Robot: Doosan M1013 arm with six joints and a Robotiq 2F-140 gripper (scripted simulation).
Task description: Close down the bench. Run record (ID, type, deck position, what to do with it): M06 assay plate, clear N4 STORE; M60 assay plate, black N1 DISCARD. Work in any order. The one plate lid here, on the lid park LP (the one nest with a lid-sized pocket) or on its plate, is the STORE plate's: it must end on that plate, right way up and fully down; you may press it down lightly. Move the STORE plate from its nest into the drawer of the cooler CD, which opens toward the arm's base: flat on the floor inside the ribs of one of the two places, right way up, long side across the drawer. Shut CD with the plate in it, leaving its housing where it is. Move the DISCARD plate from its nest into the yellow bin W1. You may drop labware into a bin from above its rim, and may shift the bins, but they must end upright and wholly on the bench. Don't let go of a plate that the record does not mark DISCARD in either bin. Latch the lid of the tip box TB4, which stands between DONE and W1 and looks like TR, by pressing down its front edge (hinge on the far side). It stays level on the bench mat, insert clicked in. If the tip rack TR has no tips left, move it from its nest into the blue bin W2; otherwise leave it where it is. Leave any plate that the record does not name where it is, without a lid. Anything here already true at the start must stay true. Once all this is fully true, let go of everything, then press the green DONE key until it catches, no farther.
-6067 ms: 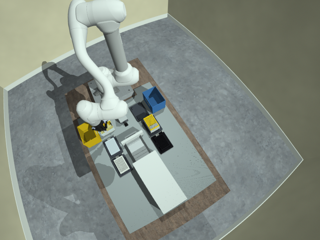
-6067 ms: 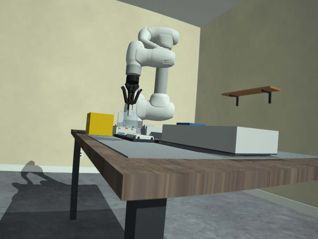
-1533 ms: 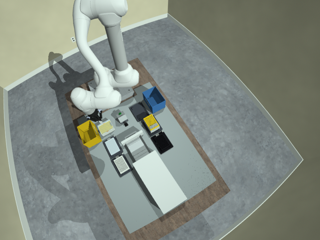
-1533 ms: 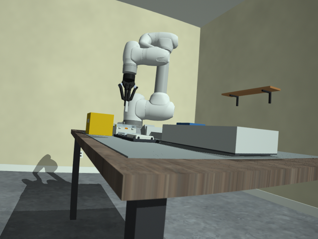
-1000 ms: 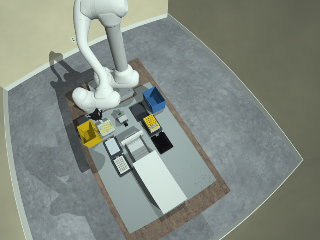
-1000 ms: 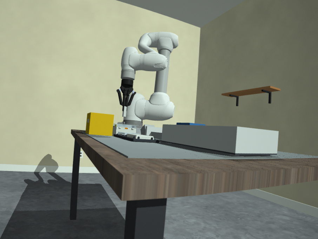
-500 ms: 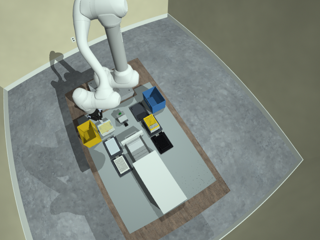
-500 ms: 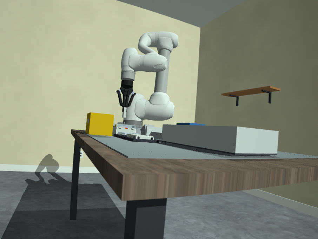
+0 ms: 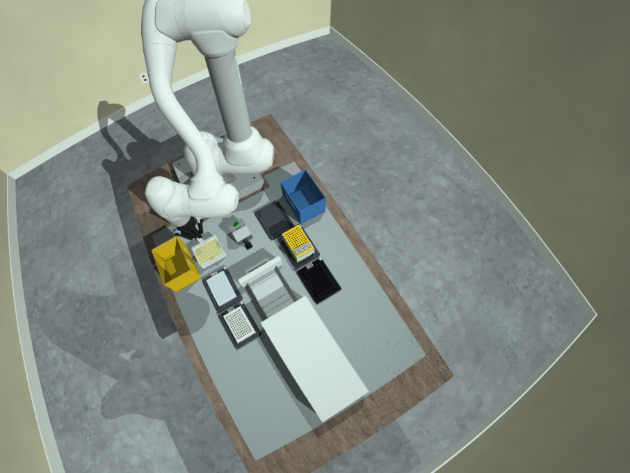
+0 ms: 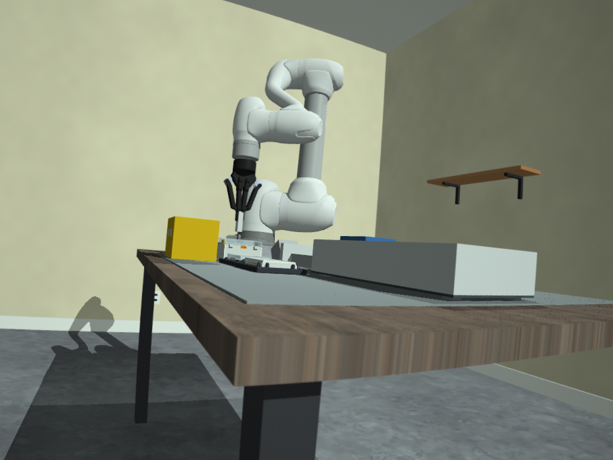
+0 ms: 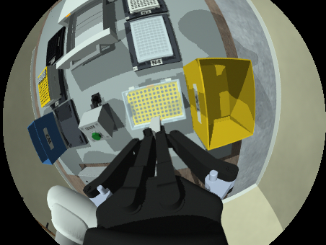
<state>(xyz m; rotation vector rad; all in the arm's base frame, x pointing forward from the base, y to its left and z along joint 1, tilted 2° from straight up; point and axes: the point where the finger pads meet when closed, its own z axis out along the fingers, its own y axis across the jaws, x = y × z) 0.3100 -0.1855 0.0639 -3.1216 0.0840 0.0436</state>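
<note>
The tip box lid lies 30 mm ahead of my hand and 70 mm below it. Also, from my hand: tip box TB4: 30 mm ahead, 90 mm below; green DONE key: 160 mm to the left, 60 mm below; yellow bin W1: 10 mm ahead, 150 mm to the right, 90 mm below.
</note>
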